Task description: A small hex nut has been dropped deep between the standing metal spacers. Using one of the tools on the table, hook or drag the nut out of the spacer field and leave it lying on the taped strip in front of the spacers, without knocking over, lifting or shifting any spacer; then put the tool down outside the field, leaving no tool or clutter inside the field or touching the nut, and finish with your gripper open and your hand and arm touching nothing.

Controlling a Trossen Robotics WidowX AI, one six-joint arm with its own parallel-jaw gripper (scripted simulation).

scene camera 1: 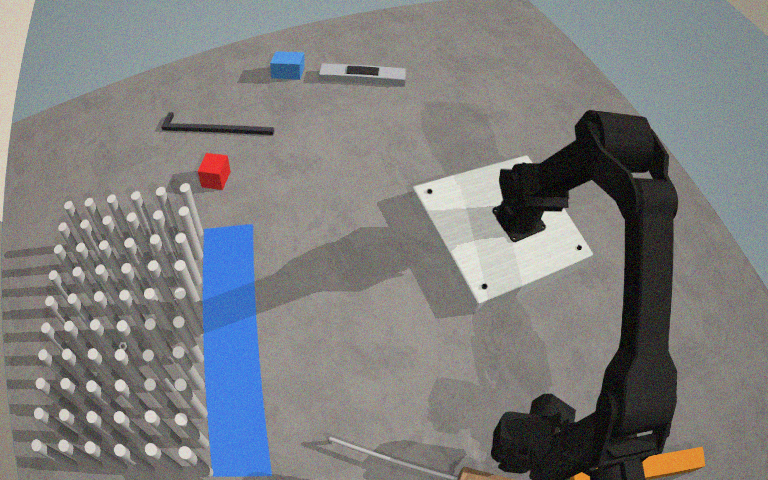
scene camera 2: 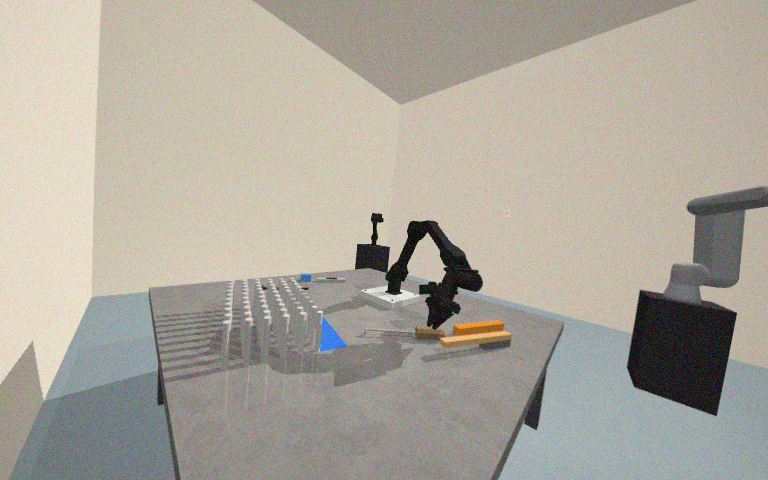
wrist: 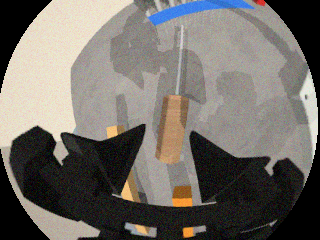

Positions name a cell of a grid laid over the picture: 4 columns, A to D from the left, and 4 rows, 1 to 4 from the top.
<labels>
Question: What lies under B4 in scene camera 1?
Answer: A blue taped strip.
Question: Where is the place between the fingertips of my gripper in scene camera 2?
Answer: C3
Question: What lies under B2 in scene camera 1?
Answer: A red cube.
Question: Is my gripper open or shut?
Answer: Open.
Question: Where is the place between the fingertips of my gripper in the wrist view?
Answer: C3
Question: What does my gripper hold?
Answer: Nothing.
</labels>
